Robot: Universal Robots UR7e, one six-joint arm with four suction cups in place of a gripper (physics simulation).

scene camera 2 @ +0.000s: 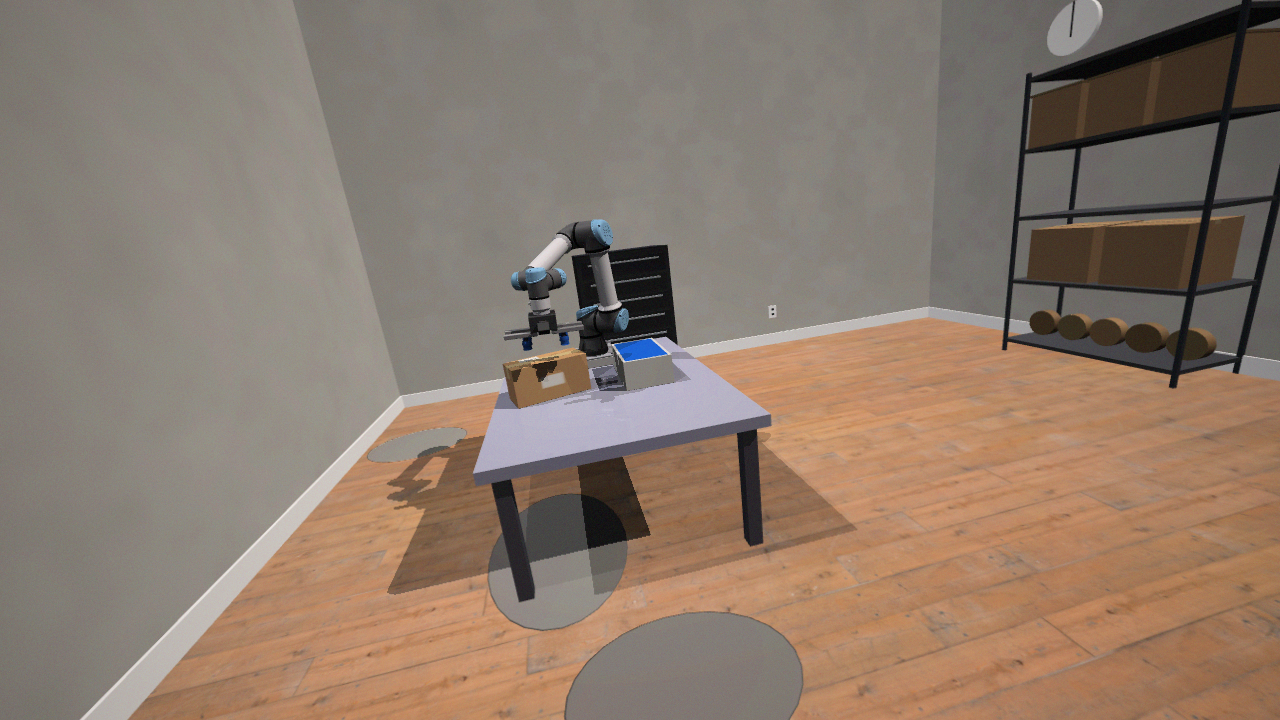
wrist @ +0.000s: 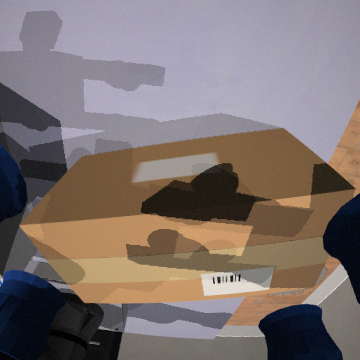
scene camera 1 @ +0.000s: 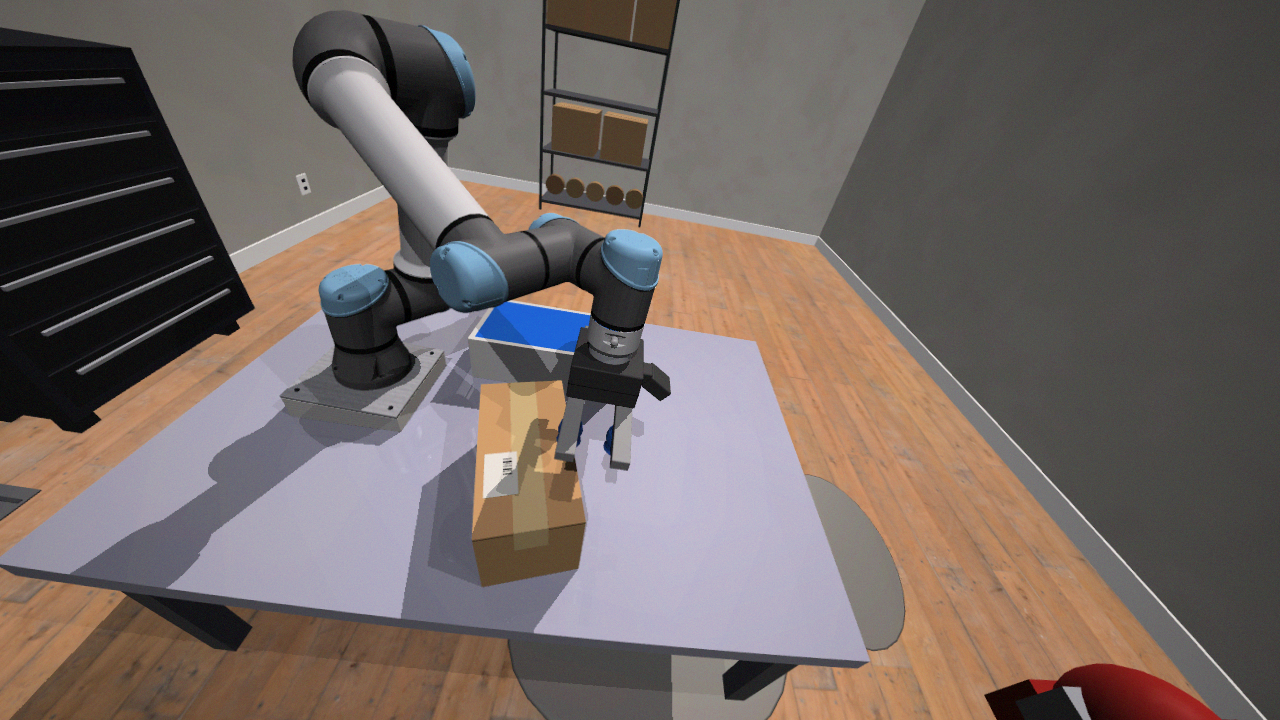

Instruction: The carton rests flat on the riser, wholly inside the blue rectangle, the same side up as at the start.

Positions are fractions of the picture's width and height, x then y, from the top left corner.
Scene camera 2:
brown carton: 0.42, 0.53, on the table
riser with blue rectangle: 0.50, 0.50, on the table
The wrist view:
suction head: 0.10, 0.83
brown carton: 0.67, 0.60
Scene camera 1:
brown carton: 0.41, 0.72
riser with blue rectangle: 0.40, 0.48
